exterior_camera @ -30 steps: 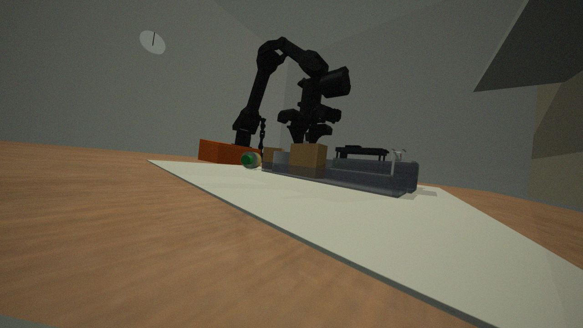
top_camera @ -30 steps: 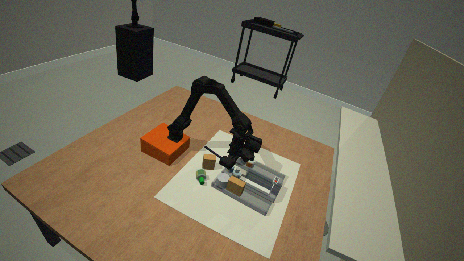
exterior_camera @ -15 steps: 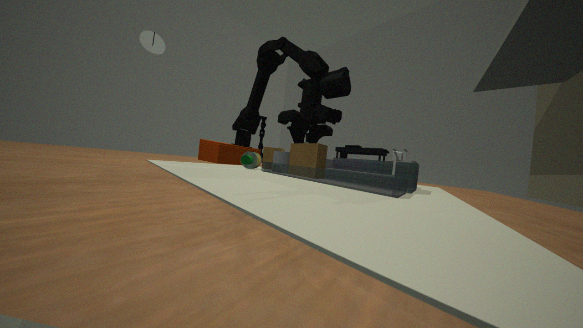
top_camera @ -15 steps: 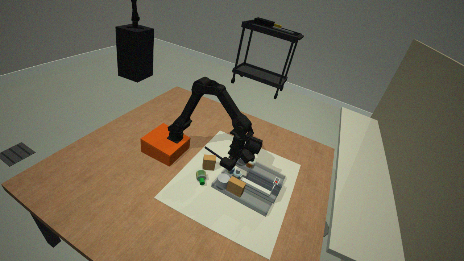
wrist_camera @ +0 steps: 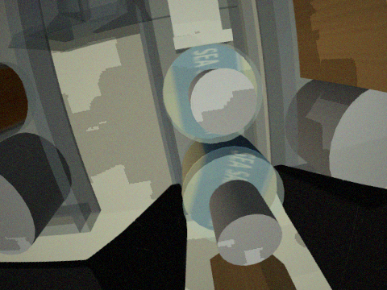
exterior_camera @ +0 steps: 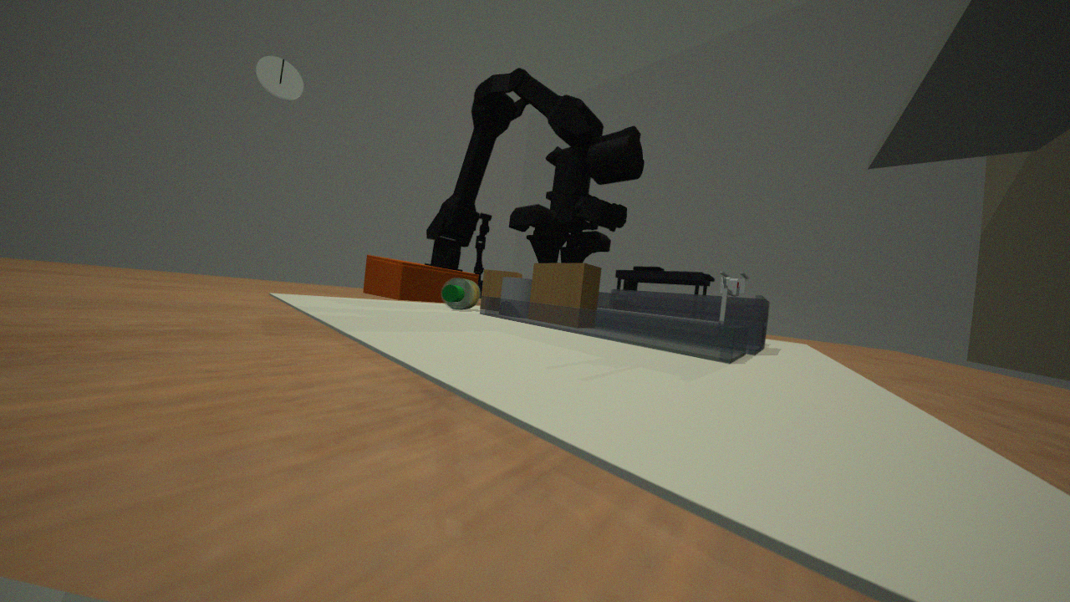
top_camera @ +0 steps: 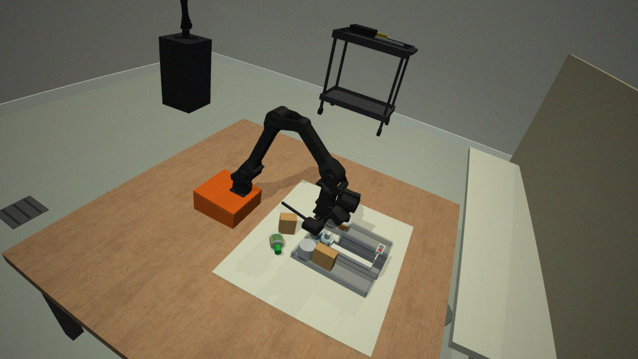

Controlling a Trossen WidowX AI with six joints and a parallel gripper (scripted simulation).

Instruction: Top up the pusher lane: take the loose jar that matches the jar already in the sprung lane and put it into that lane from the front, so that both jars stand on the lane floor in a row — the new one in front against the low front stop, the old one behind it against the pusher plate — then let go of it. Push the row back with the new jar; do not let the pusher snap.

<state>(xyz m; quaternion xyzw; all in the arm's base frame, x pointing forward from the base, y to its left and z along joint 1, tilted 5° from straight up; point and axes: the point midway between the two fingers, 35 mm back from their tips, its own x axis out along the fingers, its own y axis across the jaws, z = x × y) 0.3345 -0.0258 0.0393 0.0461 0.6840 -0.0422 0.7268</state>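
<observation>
The white mat lies 50 mm ahead of my gripper tip and 50 mm below it. Also, from my gripper tip: thin black stick (130 mm behind, 110 mm to the left, 40 mm below); then white pusher plate (150 mm ahead, 10 mm to the left); then grey lane rack (140 mm ahead, 10 mm to the left, 30 mm below).
</observation>
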